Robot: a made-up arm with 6 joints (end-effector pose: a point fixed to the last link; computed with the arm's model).
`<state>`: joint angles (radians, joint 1 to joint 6).
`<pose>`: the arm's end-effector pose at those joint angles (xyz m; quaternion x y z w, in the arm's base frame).
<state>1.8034 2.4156 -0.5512 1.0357 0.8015 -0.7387</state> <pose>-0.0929 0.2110 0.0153 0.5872 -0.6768 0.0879 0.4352</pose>
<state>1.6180 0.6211 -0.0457 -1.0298 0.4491 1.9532</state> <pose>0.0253 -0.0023 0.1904 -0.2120 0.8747 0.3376 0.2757</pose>
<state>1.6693 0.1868 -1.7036 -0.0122 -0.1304 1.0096</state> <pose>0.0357 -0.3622 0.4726 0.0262 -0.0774 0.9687 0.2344</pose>
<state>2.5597 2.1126 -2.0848 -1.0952 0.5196 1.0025</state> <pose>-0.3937 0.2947 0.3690 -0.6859 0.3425 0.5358 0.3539</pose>
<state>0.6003 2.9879 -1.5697 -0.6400 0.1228 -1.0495</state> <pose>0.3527 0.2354 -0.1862 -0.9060 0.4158 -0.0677 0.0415</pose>
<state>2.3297 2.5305 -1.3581 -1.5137 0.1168 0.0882</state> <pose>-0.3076 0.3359 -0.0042 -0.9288 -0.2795 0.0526 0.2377</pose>
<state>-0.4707 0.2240 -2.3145 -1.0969 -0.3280 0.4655</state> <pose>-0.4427 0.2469 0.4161 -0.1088 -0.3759 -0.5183 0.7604</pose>
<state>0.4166 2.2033 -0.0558 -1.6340 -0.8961 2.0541</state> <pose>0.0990 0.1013 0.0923 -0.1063 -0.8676 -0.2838 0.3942</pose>
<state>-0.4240 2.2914 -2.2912 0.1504 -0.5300 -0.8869</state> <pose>0.4810 -0.2227 0.3827 -0.0432 0.4601 -0.5081 0.7268</pose>
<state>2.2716 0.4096 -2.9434 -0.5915 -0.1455 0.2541</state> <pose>0.3533 -0.4271 0.3770 0.5235 -0.1791 0.6740 0.4895</pose>
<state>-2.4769 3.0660 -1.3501 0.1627 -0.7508 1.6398</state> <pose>-0.3139 -0.2365 -0.2099 0.7932 -0.5052 -0.1668 0.2962</pose>
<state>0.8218 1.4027 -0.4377 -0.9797 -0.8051 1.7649</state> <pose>0.1018 0.1687 0.2515 -0.1249 0.7891 0.5851 0.1392</pose>
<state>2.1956 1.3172 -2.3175 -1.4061 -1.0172 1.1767</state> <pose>-0.0761 0.0088 0.6596 -0.2867 -0.3907 0.7854 0.3851</pose>
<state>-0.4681 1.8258 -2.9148 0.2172 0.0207 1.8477</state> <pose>0.2005 -0.1010 0.6685 0.1958 0.0638 0.7012 0.6826</pose>
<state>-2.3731 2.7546 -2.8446 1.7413 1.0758 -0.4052</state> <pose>-0.3718 -0.4409 0.2386 0.5735 0.2361 -0.0726 0.7811</pose>
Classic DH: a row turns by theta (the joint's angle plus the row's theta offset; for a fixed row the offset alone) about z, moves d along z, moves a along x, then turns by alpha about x. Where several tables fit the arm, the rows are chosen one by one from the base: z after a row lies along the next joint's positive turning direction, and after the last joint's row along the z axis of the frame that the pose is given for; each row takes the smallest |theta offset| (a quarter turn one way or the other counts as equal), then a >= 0, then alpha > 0; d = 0 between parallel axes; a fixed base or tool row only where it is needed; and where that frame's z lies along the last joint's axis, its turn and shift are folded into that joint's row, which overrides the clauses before.
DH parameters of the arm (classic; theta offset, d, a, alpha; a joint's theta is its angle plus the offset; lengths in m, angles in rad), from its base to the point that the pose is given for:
joint 1: 0 0.0805 0 -1.5708
joint 2: 0.1359 0 -0.3447 0
joint 3: 1.3477 0 -0.019 1.5708
joint 4: 0 0.2169 0 -1.5708
joint 5: 0 0 0.0001 1.5708
joint 6: 0 0.0675 0 0

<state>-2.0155 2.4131 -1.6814 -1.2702 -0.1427 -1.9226</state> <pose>-0.2180 -0.4786 0.1200 0.5155 -0.7174 0.2901 0.3678</pose>
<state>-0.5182 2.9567 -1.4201 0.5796 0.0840 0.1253</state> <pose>0.3428 -0.1918 -0.1830 0.5727 0.8191 0.0252 0.0233</pose>
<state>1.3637 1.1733 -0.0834 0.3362 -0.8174 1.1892</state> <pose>0.0380 0.1019 0.2268 0.0993 0.7702 0.5965 0.2026</pose>
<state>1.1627 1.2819 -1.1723 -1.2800 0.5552 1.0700</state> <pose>0.1194 0.1900 0.4238 -0.3286 0.6907 0.1157 0.6337</pose>
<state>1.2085 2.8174 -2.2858 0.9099 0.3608 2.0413</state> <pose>0.1926 0.5615 0.0285 -0.6328 -0.6312 -0.3189 0.3152</pose>
